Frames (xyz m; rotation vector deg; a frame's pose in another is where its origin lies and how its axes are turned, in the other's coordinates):
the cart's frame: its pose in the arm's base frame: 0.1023 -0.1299 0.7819 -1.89 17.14 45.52
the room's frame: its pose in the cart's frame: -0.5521 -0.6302 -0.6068 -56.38 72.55 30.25
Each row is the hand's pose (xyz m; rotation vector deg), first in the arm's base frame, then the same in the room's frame.
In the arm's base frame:
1: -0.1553 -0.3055 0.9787 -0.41 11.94 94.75
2: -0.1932 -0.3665 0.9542 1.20 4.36 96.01
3: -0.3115 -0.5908 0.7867 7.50 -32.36 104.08
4: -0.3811 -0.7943 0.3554 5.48 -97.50 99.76
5: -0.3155 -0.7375 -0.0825 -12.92 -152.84 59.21
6: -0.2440 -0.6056 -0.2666 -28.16 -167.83 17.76
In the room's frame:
1: -0.7408 -0.0267 0.6983 15.00 -87.55 1.89
2: -0.7141 0.0259 0.6505 11.12 -93.08 -1.09
3: -0.5375 0.2017 0.4765 -14.50 -116.66 -12.25
4: -0.0970 0.3358 0.3343 -67.89 -136.76 -42.68
5: 0.3385 0.2759 0.4120 99.47 104.44 83.19
6: 0.5161 0.1819 0.5387 90.80 66.64 100.78

